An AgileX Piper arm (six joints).
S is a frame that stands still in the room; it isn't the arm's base.
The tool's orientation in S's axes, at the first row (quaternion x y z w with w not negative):
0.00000 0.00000 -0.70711 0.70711
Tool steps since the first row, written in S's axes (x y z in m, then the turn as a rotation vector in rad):
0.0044 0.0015 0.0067 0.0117 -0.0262 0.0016
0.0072 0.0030 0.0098 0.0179 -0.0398 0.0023
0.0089 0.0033 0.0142 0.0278 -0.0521 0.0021
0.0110 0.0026 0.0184 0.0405 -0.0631 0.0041
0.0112 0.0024 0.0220 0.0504 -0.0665 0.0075
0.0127 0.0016 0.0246 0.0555 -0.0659 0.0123
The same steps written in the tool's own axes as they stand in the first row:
-0.0015 0.0044 0.0067 0.0262 0.0117 0.0016
-0.0030 0.0072 0.0098 0.0398 0.0179 0.0023
-0.0033 0.0089 0.0142 0.0521 0.0278 0.0021
-0.0026 0.0110 0.0184 0.0631 0.0405 0.0041
-0.0024 0.0112 0.0220 0.0665 0.0504 0.0075
-0.0016 0.0127 0.0246 0.0659 0.0555 0.0123

